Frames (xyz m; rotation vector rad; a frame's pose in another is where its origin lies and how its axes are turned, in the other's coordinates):
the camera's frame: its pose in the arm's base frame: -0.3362 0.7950 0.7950 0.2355 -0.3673 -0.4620
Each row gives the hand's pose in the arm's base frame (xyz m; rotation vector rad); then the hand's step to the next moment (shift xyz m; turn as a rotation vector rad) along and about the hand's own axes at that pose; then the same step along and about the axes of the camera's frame.
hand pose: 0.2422 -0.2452 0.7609 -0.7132 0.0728 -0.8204
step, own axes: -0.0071 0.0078 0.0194 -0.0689 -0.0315 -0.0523
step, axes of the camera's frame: -0.0013 0.0219 0.0027 -0.0828 -0.0402 0.0011
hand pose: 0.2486 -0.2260 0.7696 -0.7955 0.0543 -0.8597
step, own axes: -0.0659 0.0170 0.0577 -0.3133 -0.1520 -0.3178
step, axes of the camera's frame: -0.0483 0.0749 0.0050 -0.3948 -0.2567 -0.0214
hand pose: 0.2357 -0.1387 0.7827 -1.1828 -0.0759 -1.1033
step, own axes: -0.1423 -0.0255 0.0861 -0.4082 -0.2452 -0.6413
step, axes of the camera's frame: -0.1241 0.1108 -0.0252 -0.5706 -0.5589 -0.0088
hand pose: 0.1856 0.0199 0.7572 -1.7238 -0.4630 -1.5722
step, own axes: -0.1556 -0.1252 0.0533 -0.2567 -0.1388 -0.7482
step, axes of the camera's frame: -0.1715 0.0692 -0.0924 -0.4295 -0.6701 0.1070
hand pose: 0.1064 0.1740 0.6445 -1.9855 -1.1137 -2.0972
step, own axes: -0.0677 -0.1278 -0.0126 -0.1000 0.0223 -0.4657
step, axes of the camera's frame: -0.1134 -0.0082 -0.0903 -0.1758 -0.4170 0.1503
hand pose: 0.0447 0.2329 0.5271 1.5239 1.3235 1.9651
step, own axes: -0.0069 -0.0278 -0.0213 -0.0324 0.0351 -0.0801
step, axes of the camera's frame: -0.0273 -0.0177 -0.0146 -0.0008 -0.0848 0.0389
